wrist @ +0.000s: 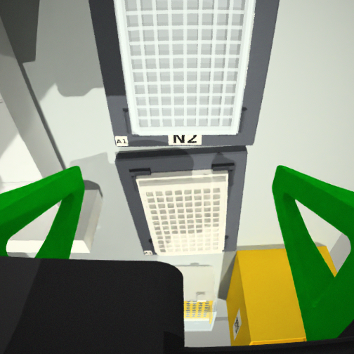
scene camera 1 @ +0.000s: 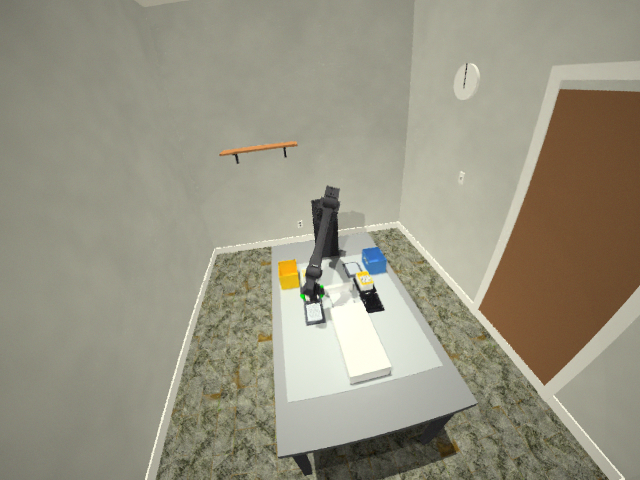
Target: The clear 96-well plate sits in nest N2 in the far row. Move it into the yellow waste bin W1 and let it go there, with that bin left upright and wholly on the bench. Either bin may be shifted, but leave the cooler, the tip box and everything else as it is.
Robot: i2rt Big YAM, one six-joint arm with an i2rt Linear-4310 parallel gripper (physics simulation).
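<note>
The clear 96-well plate (scene camera 1: 314,311) (wrist: 185,65) lies flat in the dark nest N2 (wrist: 262,75); the plate's far end is cut off by the wrist view's top edge. My gripper (scene camera 1: 312,295) (wrist: 177,176) is open and empty, with its green fingers spread wide. It hangs above the bench, beside the N2 label end of the nest and towards the arm's base. The yellow bin (scene camera 1: 288,279) (wrist: 267,300) stands upright on the bench near its left edge in the scene view; in the wrist view it is at the lower right, partly hidden by a finger.
A cream plate (wrist: 185,220) sits in a second dark nest (wrist: 239,200) next to N2. The tip box (wrist: 197,310) with yellow tips is beyond it. A long white box (scene camera 1: 361,343), a blue bin (scene camera 1: 373,260), a yellow-topped box (scene camera 1: 364,280) and a black tray (scene camera 1: 372,302) stand on the bench.
</note>
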